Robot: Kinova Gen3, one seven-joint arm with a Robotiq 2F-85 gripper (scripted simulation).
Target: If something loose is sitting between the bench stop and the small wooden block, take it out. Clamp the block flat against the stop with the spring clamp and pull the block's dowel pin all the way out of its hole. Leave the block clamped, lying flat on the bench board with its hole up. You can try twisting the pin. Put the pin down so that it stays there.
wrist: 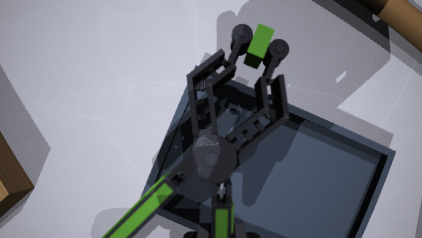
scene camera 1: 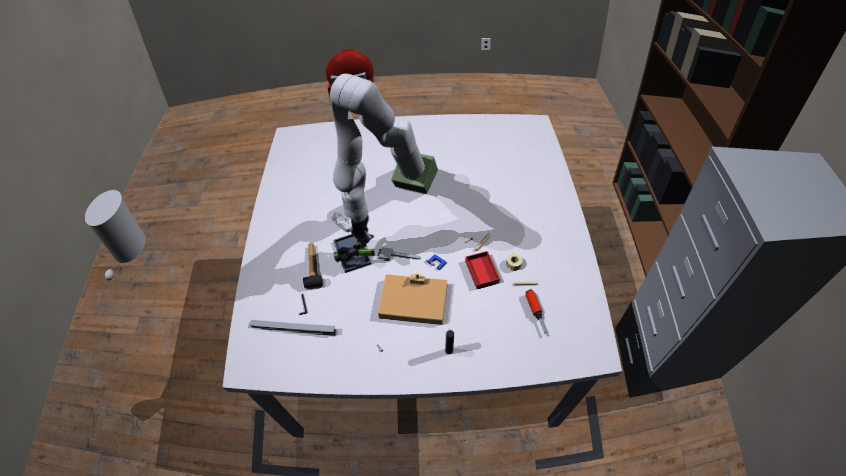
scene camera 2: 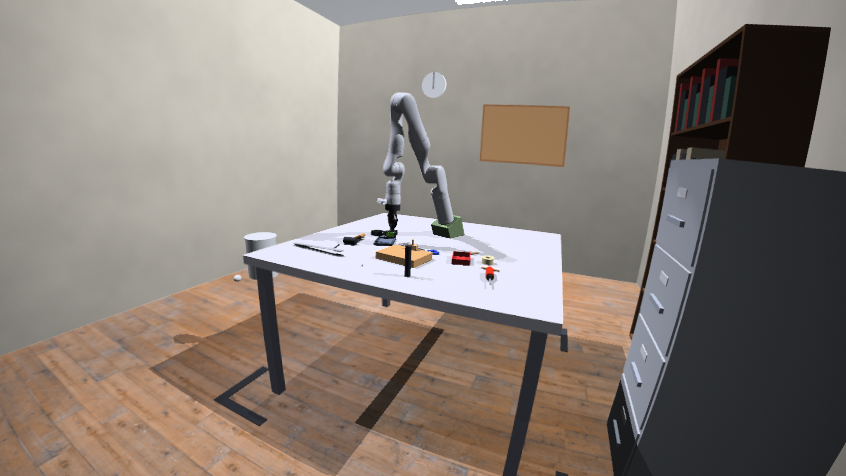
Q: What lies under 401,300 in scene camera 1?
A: A wooden bench board.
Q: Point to a wooden bench board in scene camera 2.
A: At 395,254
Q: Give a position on a red tray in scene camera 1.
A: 483,270
